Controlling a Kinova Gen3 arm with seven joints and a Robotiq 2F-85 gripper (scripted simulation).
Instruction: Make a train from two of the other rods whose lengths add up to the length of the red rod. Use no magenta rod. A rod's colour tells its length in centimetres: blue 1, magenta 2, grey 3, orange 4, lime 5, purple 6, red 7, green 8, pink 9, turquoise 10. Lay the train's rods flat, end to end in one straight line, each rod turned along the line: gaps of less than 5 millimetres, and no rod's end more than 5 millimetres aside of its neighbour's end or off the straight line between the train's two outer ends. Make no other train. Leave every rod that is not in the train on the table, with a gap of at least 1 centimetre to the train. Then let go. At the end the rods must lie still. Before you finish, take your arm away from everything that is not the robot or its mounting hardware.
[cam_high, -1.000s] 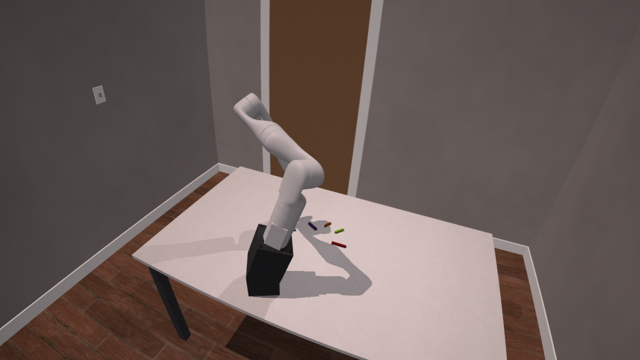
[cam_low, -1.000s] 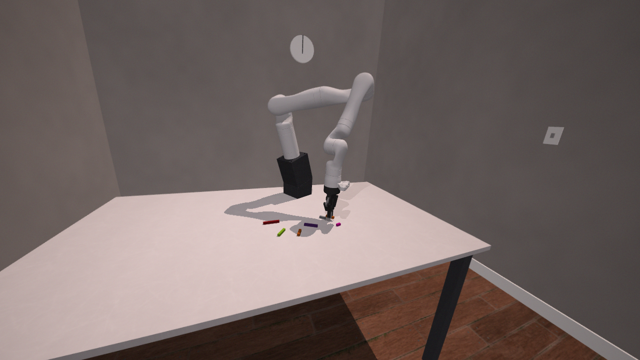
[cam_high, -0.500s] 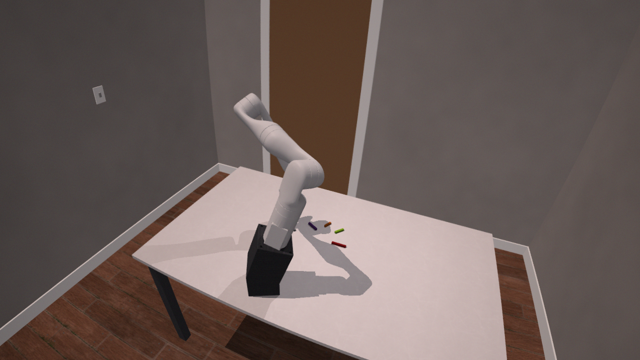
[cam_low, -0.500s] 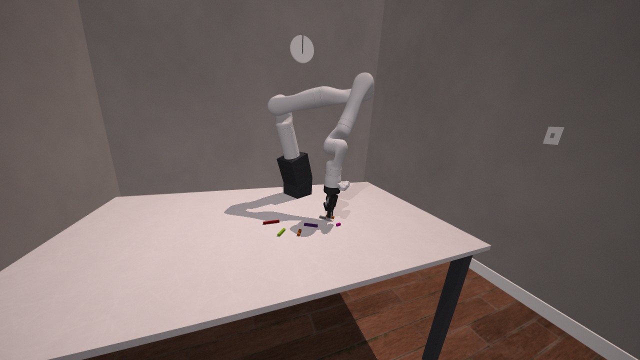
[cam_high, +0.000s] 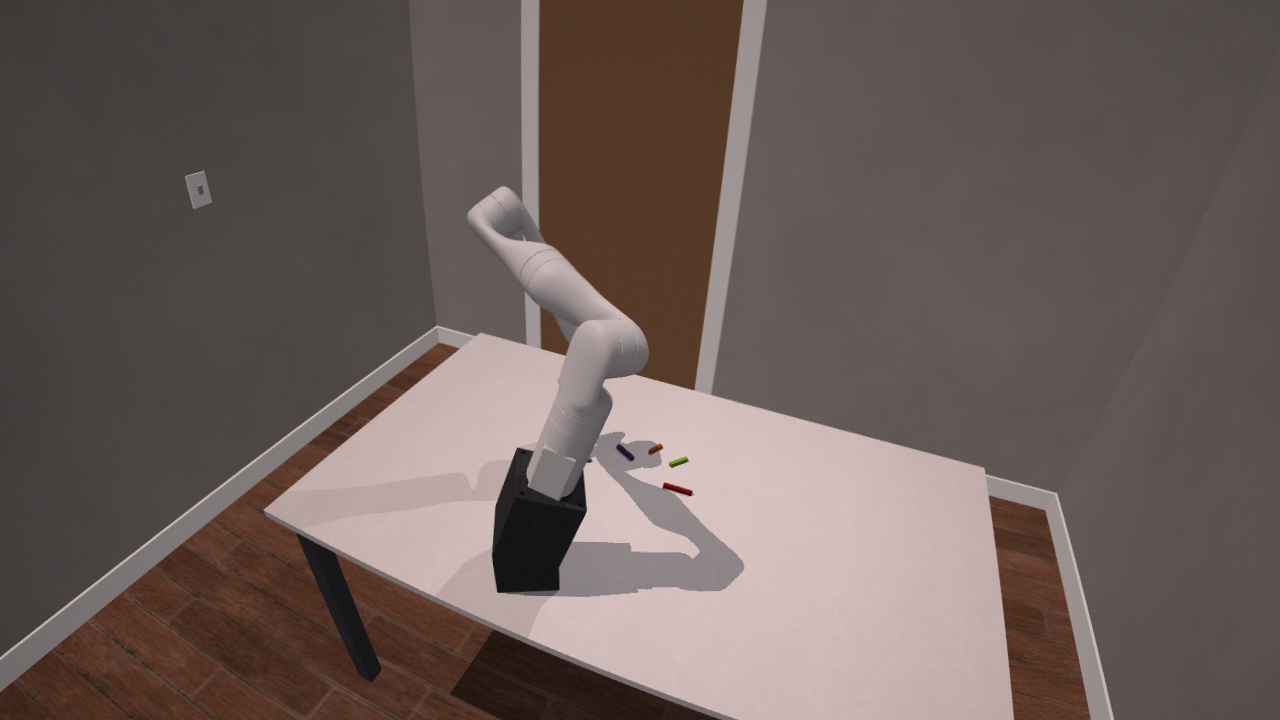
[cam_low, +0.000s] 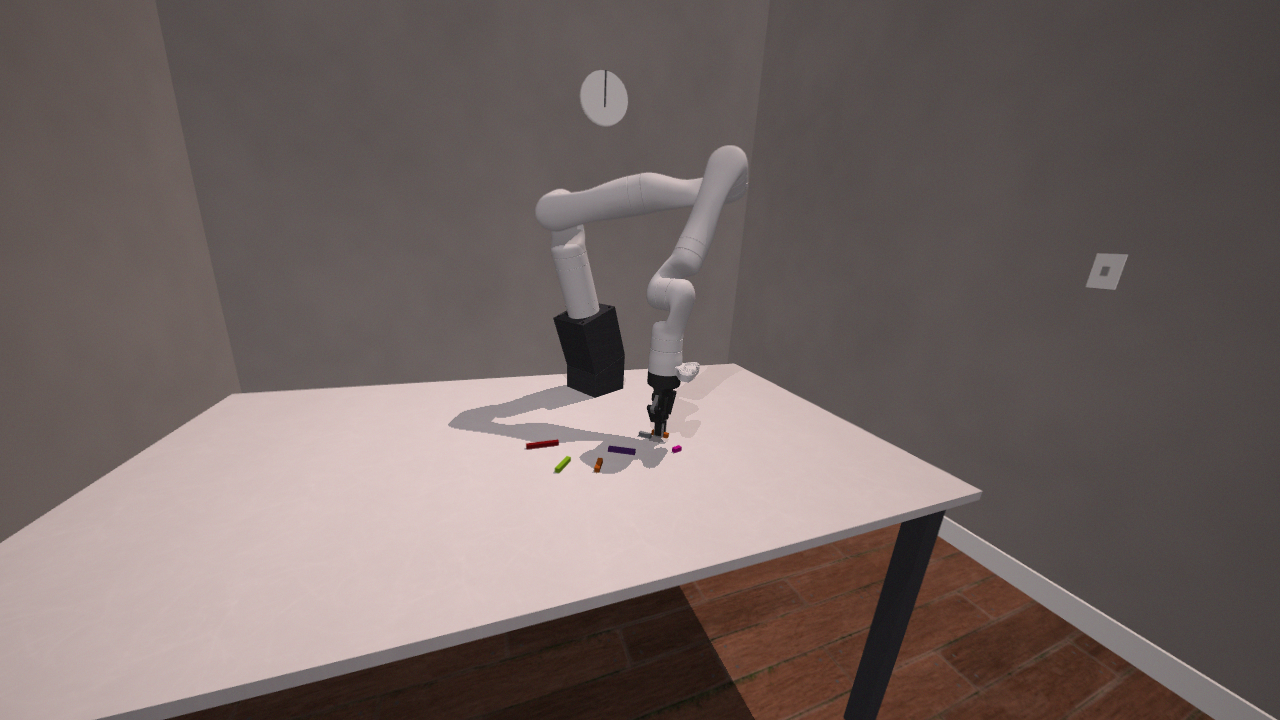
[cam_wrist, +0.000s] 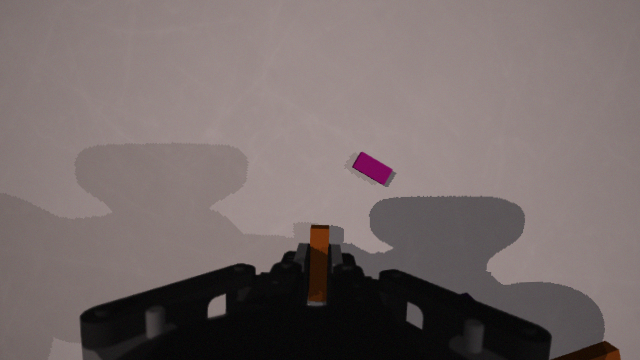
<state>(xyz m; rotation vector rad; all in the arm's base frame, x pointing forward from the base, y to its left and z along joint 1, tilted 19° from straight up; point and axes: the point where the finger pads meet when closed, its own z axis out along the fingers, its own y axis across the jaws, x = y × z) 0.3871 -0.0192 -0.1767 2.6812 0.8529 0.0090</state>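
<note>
The grey rod lies 3 cm below my hand, 3 cm behind it and 2 cm to the right of it. From my hand the other things lie so: purple rod (11 cm to the right, 3 cm below, 1 cm ahead); then magenta rod (6 cm ahead, 3 cm below, 1 cm to the left); then lime rod (24 cm to the right, 3 cm below, 1 cm ahead).
</note>
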